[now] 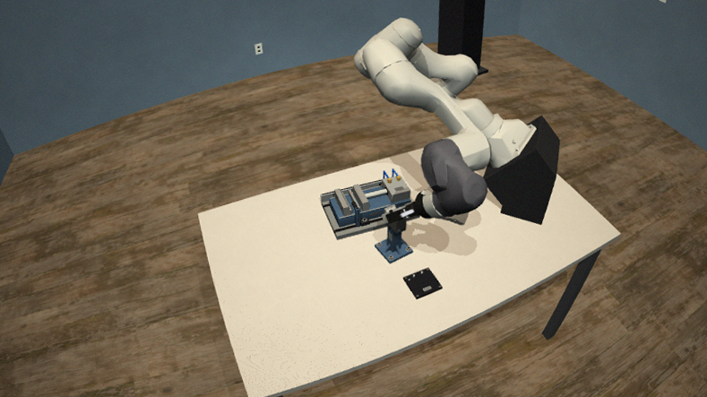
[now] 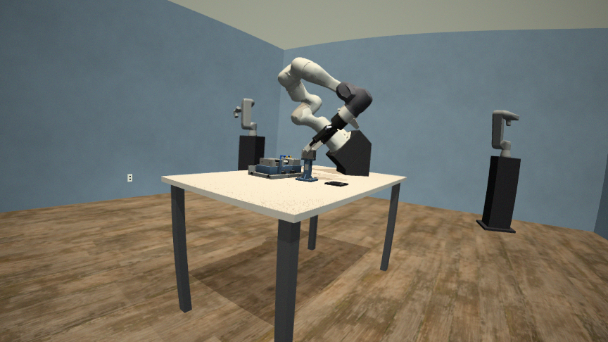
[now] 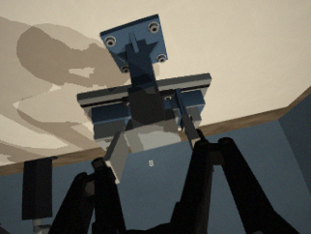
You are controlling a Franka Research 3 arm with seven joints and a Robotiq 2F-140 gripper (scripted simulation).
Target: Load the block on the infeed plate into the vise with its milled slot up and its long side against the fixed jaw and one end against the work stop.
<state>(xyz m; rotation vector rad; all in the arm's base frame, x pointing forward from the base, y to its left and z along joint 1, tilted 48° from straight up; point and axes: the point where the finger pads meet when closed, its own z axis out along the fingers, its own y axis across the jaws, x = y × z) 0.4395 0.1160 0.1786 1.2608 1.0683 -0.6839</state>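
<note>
Right now the part is 2 cm to the right of my hand and 2 cm below it. The rest, counted from my hand: black infeed plate: 2 cm ahead, 15 cm to the left, 18 cm below; vise: 5 cm behind, 21 cm to the right, 14 cm below; air cylinder: 14 cm behind, 18 cm to the right, 10 cm below.
</note>
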